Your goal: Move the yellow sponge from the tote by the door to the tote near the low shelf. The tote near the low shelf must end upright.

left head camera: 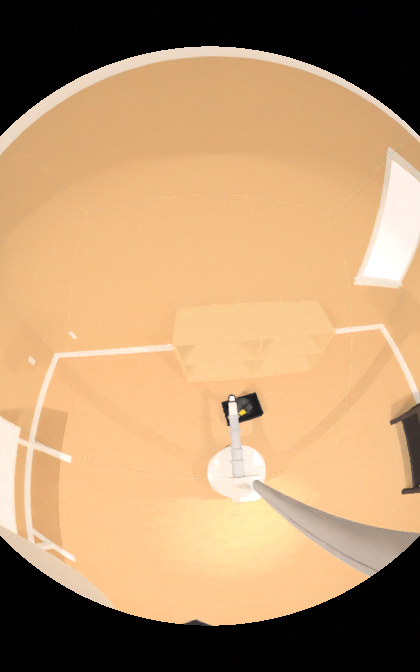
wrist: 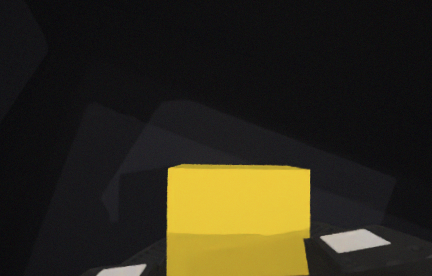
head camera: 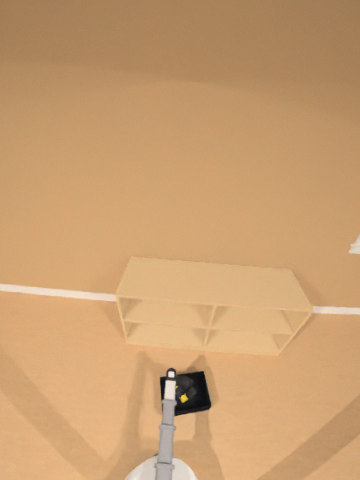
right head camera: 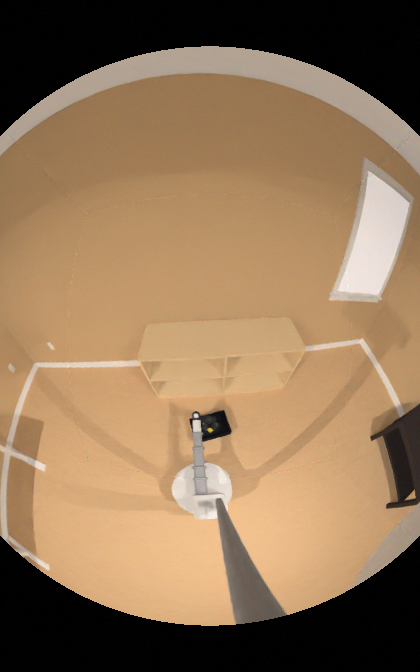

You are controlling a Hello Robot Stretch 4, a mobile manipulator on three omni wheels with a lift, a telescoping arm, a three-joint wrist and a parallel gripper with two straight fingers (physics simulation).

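Frame: origin at the robot's base, x ahead, y left, z up, level; metres.
Where they show: gripper, fingertip midpoint: (wrist: pixel 233 244).
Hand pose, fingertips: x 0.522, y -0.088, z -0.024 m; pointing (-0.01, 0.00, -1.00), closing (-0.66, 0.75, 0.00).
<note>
Things, the pixels of their top centre, and the offset from my fingertips. Level surfaces: height alone.
- yellow sponge at its top centre: (head camera: pixel 183 390) (left head camera: pixel 240 407) dx +0.002, dy +0.001, dz +0.046 m
- black tote at its top centre: (head camera: pixel 184 391) (left head camera: pixel 242 407) dx -0.013, dy -0.005, dz +0.097 m
- low shelf at its surface level: dz +0.607 m
The yellow sponge (head camera: pixel 184 398) (left head camera: pixel 243 412) (right head camera: pixel 210 430) (wrist: pixel 238 200) is held between the two fingers of my gripper (head camera: pixel 185 390) (wrist: pixel 233 244), which is shut on it. The black tote (head camera: pixel 205 390) (left head camera: pixel 259 406) (right head camera: pixel 226 425) stands upright on the floor in front of the low shelf (head camera: pixel 215 285) (left head camera: pixel 252 320) (right head camera: pixel 220 340). The gripper and sponge are over or inside this tote. In the wrist view the tote's dark interior fills the background, and the gap between sponge and tote floor is hard to tell. The arm hides the tote's left part. The tote by the door does not show.
My white base (head camera: pixel 162 470) (left head camera: pixel 220 475) (right head camera: pixel 182 490) is on the near side of the tote, with the arm (head camera: pixel 166 442) reaching over the floor towards it. Dark furniture (left head camera: pixel 412 440) (right head camera: pixel 407 460) stands at the right. A white piece of furniture (left head camera: pixel 7 475) is at the left edge.
</note>
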